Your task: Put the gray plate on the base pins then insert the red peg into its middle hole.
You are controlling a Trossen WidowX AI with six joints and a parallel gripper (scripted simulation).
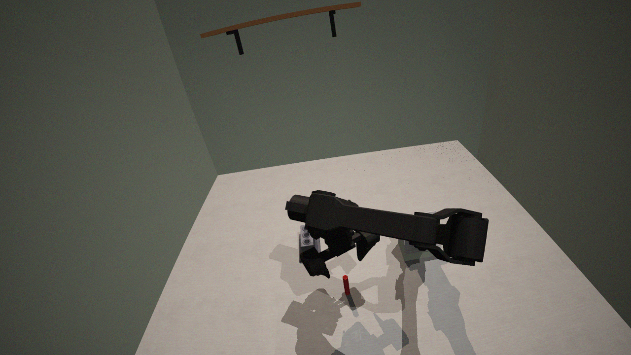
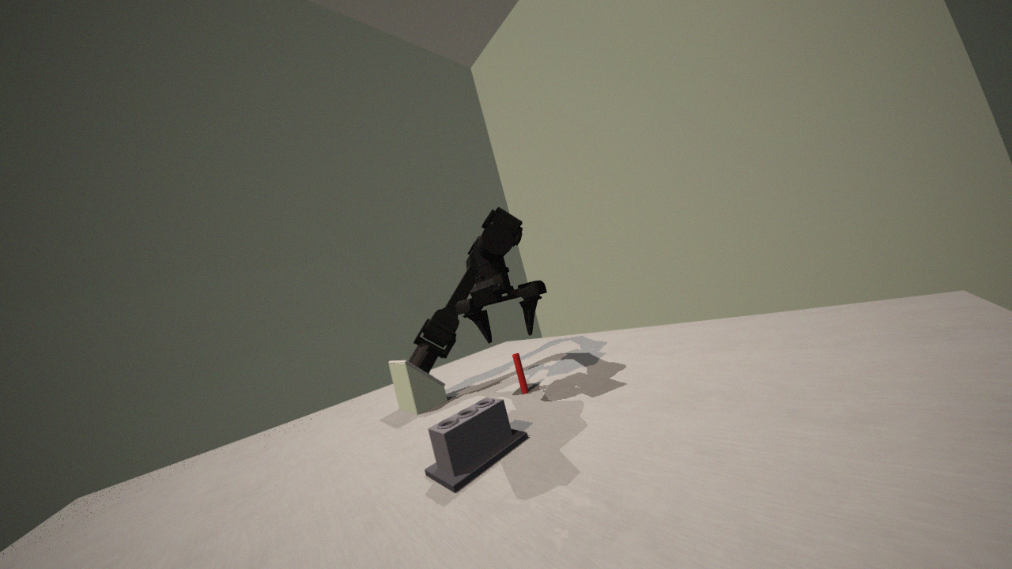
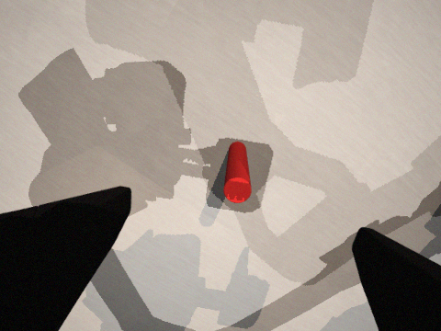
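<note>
The red peg lies 7 cm below my gripper tip. Also, from my gripper tip: dark base 19 cm to the right, 11 cm ahead, 10 cm below; gray plate 19 cm to the right, 11 cm ahead, 7 cm below.
</note>
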